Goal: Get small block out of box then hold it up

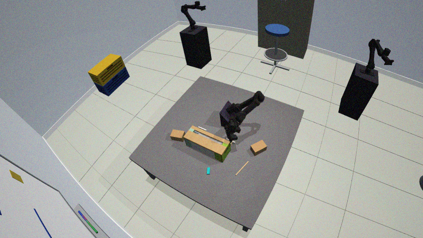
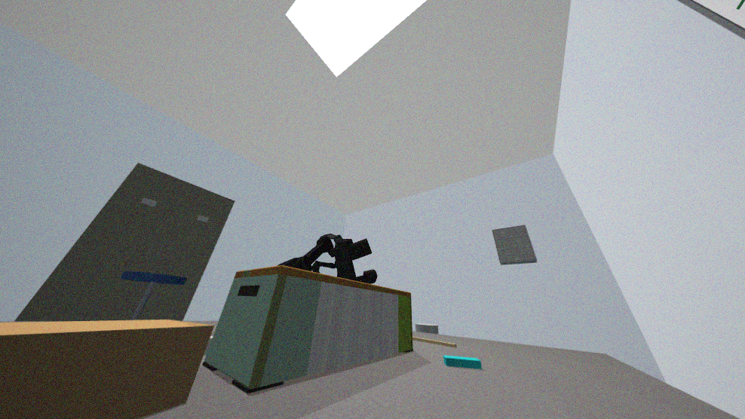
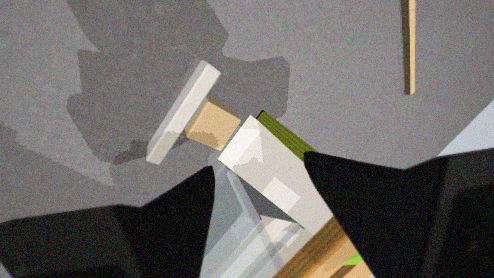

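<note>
The tan block lies 2 cm behind my gripper tip, 1 cm to the right of it and 6 cm below it. Round my gripper tip: wooden stick: 14 cm ahead, 21 cm to the left, 8 cm below; cyan piece: 30 cm ahead, 2 cm to the right, 7 cm below.
</note>
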